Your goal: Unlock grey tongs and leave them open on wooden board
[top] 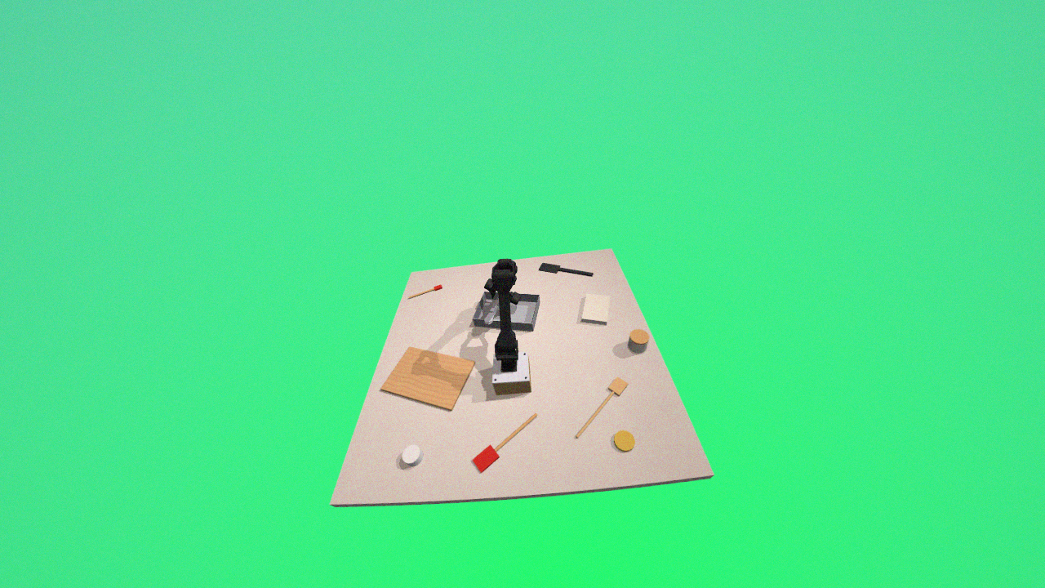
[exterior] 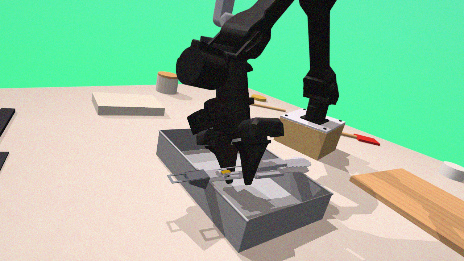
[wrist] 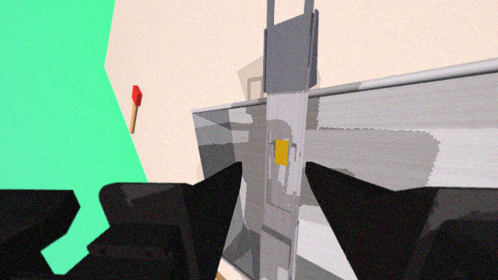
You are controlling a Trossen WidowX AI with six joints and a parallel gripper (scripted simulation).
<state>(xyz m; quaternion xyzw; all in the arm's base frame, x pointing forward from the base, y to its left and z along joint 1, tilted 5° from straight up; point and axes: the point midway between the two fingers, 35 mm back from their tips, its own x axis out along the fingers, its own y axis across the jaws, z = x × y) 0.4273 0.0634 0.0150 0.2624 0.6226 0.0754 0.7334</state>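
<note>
The yellow lock piece lies 20 mm ahead of my gripper tip, 20 mm to the right of it and 20 mm above it. The rest, counted from my gripper tip: wooden board: 410 mm behind, 300 mm to the left, 40 mm below; then black spatula: 270 mm ahead, 360 mm to the right, 50 mm below; then grey roasting tin: 60 mm behind, 50 mm to the right, 20 mm below.
</note>
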